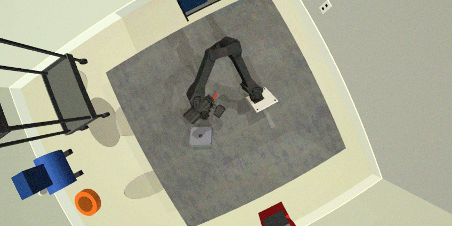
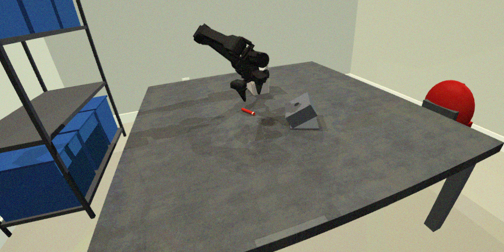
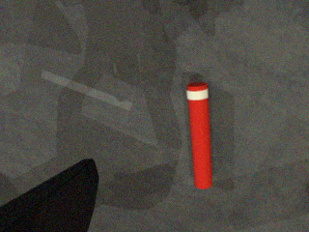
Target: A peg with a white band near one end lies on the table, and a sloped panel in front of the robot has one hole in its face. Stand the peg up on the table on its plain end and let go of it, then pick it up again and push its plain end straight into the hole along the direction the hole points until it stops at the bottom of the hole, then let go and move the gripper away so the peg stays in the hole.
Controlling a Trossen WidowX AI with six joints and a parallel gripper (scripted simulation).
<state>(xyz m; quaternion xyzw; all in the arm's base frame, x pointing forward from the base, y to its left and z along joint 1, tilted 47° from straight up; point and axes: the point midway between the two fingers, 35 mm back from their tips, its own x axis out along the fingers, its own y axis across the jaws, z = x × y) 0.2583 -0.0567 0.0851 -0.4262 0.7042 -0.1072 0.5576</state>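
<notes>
Right now my gripper tip is 10 mm past the red peg, 10 mm to the left of it and 70 mm above it. From my gripper tip the other things lie so: grey sloped panel 150 mm ahead, 160 mm to the left, 20 mm below.
</notes>
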